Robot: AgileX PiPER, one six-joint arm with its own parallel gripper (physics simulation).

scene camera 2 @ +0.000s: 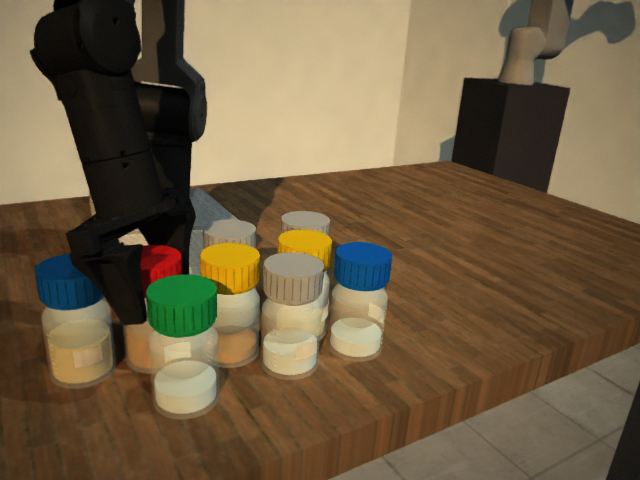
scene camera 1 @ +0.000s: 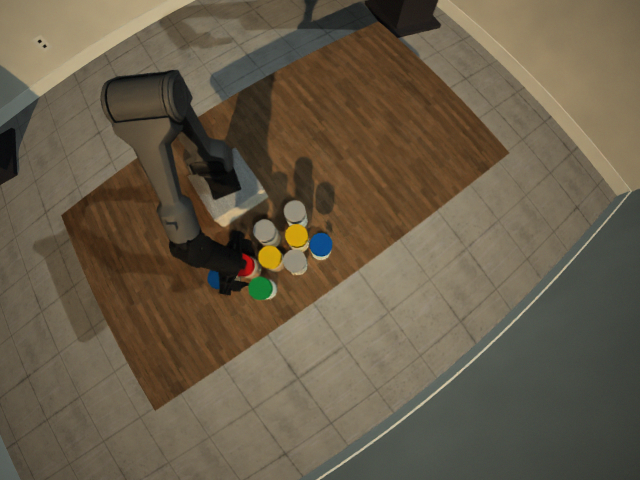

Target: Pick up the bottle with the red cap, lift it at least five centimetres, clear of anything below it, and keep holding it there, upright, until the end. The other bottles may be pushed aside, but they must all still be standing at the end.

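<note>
The bottle with the red cap (scene camera 1: 248, 266) (scene camera 2: 162, 262) stands upright on the wooden table (scene camera 1: 361, 118) (scene camera 2: 465, 248). The green-capped bottle partly hides its body in scene camera 2. My gripper (scene camera 1: 243, 265) (scene camera 2: 160, 281) is open, tilted, and low over this bottle. Its fingers are on opposite sides of the red cap, with the near fingertip below cap height. A blue-capped bottle (scene camera 1: 213, 279) (scene camera 2: 69, 281) stands beside the near finger, partly hidden by the gripper. The green-capped bottle (scene camera 1: 261, 288) (scene camera 2: 181, 304) stands close in front of the red-capped one.
A yellow-capped bottle (scene camera 1: 270, 257) (scene camera 2: 230, 268) stands close to the red-capped one. Several more upright bottles with grey, yellow and blue caps stand beyond it. The arm's grey base block (scene camera 1: 250, 180) is behind the group. The front table edge (scene camera 2: 439, 408) runs past the bottles.
</note>
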